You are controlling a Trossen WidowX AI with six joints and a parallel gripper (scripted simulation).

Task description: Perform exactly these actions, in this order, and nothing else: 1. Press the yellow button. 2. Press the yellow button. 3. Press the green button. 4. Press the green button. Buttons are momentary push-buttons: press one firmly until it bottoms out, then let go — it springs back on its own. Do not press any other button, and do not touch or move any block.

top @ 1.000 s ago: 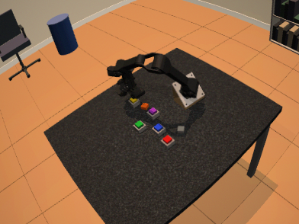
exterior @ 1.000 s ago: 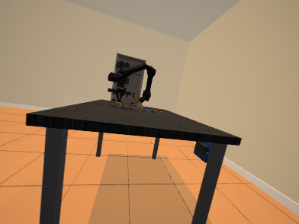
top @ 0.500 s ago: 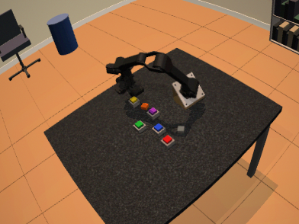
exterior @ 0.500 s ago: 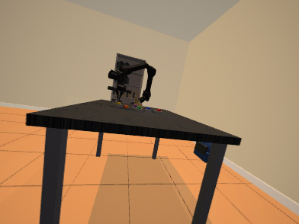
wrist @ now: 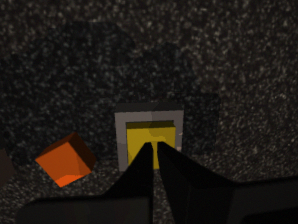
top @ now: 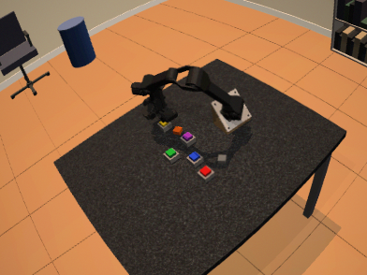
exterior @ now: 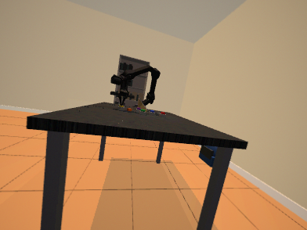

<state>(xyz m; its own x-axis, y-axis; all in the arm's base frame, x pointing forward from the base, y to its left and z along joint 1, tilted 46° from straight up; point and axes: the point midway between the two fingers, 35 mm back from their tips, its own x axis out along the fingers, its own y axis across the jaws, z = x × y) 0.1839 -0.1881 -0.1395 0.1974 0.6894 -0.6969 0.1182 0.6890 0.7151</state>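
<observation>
Now: gripper tip 10 mm above the yellow button. Round my gripper tip: orange block: 10 mm behind, 70 mm to the left, 30 mm below; purple button: 150 mm to the left; green button: 110 mm ahead, 160 mm to the left.
</observation>
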